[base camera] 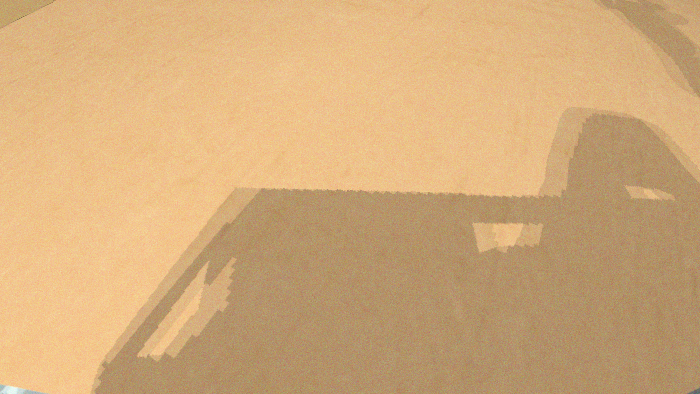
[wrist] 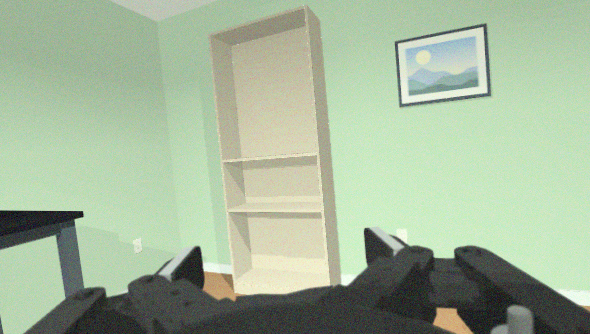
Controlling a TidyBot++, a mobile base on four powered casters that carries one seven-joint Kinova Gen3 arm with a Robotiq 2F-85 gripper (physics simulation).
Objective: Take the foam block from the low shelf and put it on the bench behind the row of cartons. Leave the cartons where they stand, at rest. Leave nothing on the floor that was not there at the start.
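Frame: origin at the arm's base, x right, y down, z ahead, level; centimetres.
Seen in the pictures: gripper, between the fingertips: (wrist: 284,254).
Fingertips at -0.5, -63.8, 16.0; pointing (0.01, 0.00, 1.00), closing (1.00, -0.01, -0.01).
A point is followed by its place in that frame, as x, y, z.
A tall cream shelf unit (wrist: 323,125) @[33.9, -84.5, 205.8] stands against the green wall in the wrist view, a little left of the middle. Its compartments show no block; the front of its lowest board is partly hidden behind the gripper. The end of the bench (wrist: 40,219) @[-91.2, -51.7, 112.3], with a black top and a blue-grey leg, shows at the left edge. The foam block and the cartons do not show in either view. My gripper (wrist: 284,254) @[-0.5, -63.8, 16.0] is open, with no object between its fingers, and stands well short of the shelf unit.
In the base view, the robot's shadow falls across the wooden floor (base camera: 300,100) @[-6.9, 39.7, 62.0]. Part of a tan object (base camera: 20,10) @[-91.4, 37.7, 107.9] shows at the top left corner. A framed picture (wrist: 443,66) @[112.1, -114.8, 185.0] hangs on the wall right of the shelf unit. A wall socket (wrist: 137,245) @[-124.8, -0.6, 248.9] shows between bench and shelf unit.
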